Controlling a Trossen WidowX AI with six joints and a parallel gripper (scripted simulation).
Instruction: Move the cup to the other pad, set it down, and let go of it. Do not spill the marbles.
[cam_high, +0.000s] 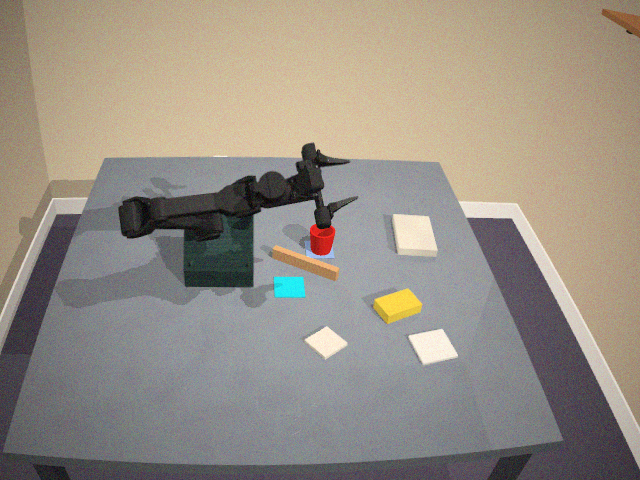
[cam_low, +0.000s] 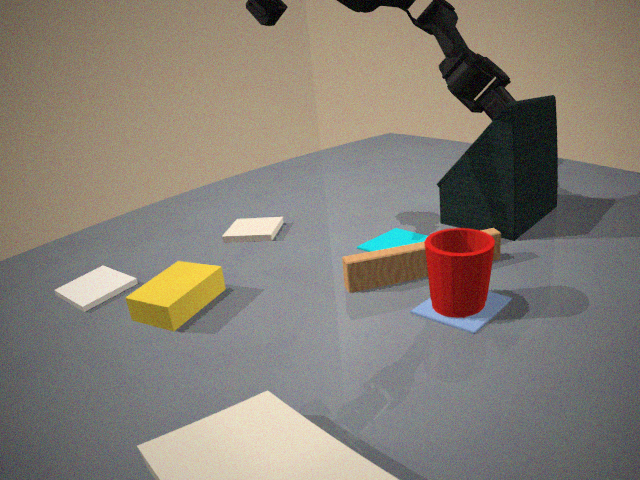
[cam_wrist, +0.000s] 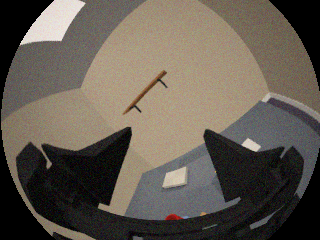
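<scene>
Right now my gripper tip is 380 mm above the red cup, 270 mm to the right of it and 10 mm short of it. The rest, counted from my gripper tip: white tile 410 mm below, 220 mm ahead, 160 mm to the right; then yellow block 400 mm below, 170 mm ahead, 10 mm to the right; then wooden bar 410 mm below, 200 mm to the left, 50 mm behind.
</scene>
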